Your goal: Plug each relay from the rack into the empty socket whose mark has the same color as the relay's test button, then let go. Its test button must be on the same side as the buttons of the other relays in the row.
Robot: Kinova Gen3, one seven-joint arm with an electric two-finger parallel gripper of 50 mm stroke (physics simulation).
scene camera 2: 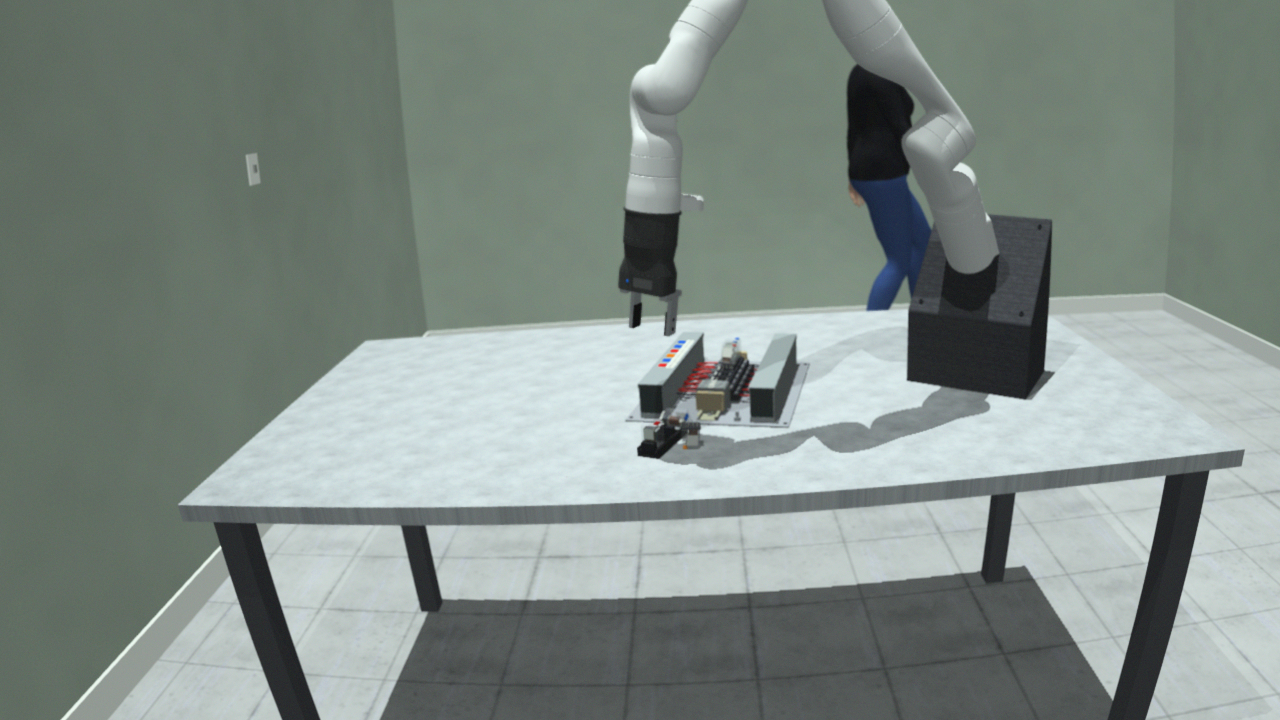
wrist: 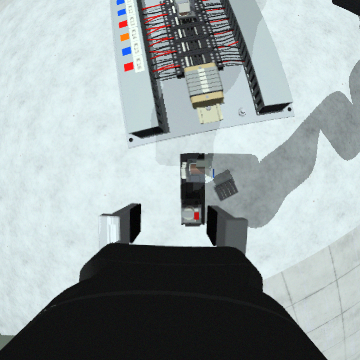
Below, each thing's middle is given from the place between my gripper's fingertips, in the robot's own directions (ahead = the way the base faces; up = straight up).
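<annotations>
I find the black rack (scene camera 2: 648, 449) 1 cm to the right of my hand and 17 cm below it. As for the mounting plate (scene camera 2: 725, 418), it is 24 cm to the right of my hand, 9 cm behind it and 18 cm below it.
</annotations>
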